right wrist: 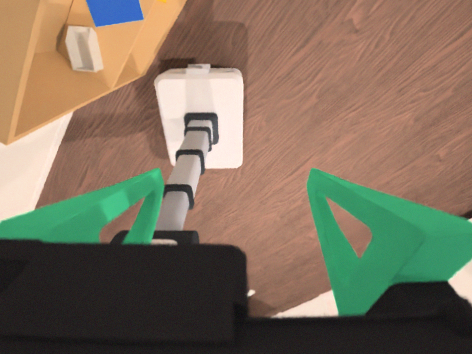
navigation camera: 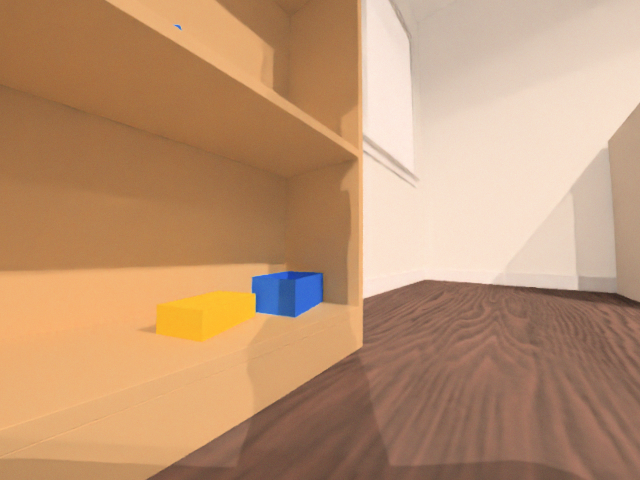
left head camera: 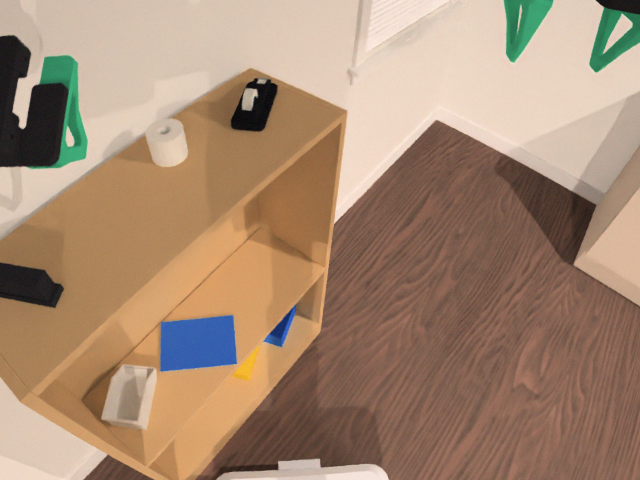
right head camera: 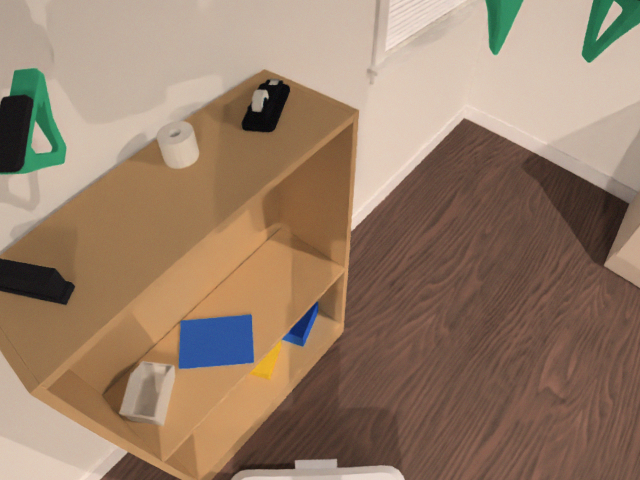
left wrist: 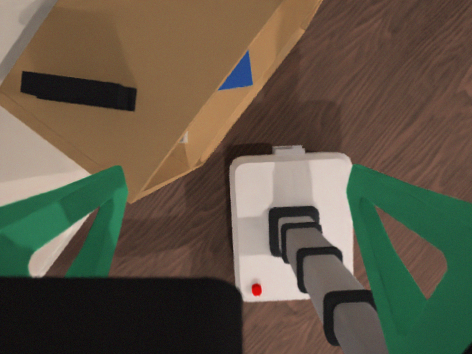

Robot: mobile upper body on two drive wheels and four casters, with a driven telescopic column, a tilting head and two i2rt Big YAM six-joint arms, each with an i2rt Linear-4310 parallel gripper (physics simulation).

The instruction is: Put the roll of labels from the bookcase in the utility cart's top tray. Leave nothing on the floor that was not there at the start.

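Places are measured from the left arm's base along level axes (x right, y ahead, z up), in metres.
Pixels of known places: left gripper, fingertip midpoint: [left head camera: 26, 151] [right head camera: 12, 157] [left wrist: 236, 178]; right gripper, fingertip midpoint: [right wrist: 235, 177] [left head camera: 553, 63] [right head camera: 540, 55].
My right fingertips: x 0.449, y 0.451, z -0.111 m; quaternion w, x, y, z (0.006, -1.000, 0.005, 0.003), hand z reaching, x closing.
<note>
Behind a point stands the place of what it marks.
The white roll of labels [left head camera: 169, 146] {x -0.002, y 0.732, z -0.450 m} [right head camera: 179, 148] {x -0.001, y 0.732, z -0.450 m} stands upright on the top board of the wooden bookcase [left head camera: 129, 217] {x -0.065, y 0.607, z -0.498 m} [right head camera: 139, 222] {x -0.063, y 0.598, z -0.498 m}, near its back edge. My right gripper [left head camera: 554, 64] {x 0.449, y 0.451, z -0.110 m} [right head camera: 541, 55] {x 0.449, y 0.451, z -0.110 m} [right wrist: 235, 177] {x 0.449, y 0.451, z -0.110 m} is open and empty, high at the upper right of the head views, apart from the bookcase. My left gripper [left wrist: 236, 178] {x 0.005, y 0.356, z -0.129 m} is open and empty; part of it shows at the left edge of both head views, to the left of the roll. The utility cart does not show in these views.
A black tape dispenser [left head camera: 254, 105] {x 0.150, y 0.847, z -0.451 m} [right head camera: 266, 107] {x 0.154, y 0.847, z -0.453 m} and a black object [left head camera: 28, 284] {x -0.177, y 0.441, z -0.444 m} [left wrist: 77, 91] {x -0.218, y 0.458, z -0.444 m} share the bookcase top. On lower shelves are a white bin [left head camera: 130, 397] {x -0.216, y 0.476, z -1.062 m}, a blue flat item [left head camera: 197, 343] {x -0.044, y 0.632, z -1.066 m}, a yellow box [navigation camera: 201, 315] {x 0.065, y 0.662, z -1.421 m} and a blue bin [navigation camera: 289, 294] {x 0.177, y 0.791, z -1.414 m}. A beige cabinet [left head camera: 620, 242] {x 1.661, y 1.046, z -1.240 m} stands at the right.
</note>
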